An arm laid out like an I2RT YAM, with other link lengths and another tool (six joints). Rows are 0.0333 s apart.
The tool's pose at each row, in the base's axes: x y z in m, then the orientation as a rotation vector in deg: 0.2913, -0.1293, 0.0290, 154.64, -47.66, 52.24; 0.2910, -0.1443, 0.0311, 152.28, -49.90, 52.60; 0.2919, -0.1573, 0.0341, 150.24, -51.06, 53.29; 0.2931, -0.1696, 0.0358, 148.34, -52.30, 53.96; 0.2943, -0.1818, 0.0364, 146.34, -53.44, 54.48; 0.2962, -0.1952, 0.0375, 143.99, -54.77, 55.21; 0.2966, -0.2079, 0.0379, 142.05, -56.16, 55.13; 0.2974, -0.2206, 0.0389, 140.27, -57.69, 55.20; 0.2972, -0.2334, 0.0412, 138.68, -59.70, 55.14; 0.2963, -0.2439, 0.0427, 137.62, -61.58, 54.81
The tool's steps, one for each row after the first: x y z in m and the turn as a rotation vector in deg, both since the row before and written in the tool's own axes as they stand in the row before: 0.0079, 0.0126, 0.0031, -1.72, 0.94, 1.44; 0.0085, 0.0099, 0.0028, -1.31, 1.13, 0.79; 0.0076, 0.0090, 0.0040, -1.19, 1.04, 0.88; 0.0069, 0.0087, 0.0052, -1.32, 1.03, 0.80; 0.0082, 0.0090, 0.0060, -1.48, 1.27, 0.98; 0.0066, 0.0091, 0.0059, -1.53, 0.64, 0.90; 0.0073, 0.0086, 0.0059, -1.31, 0.60, 1.06; 0.0078, 0.0092, 0.0048, -1.18, 0.32, 1.40; 0.0059, 0.0078, 0.0041, -0.90, -0.06, 1.26
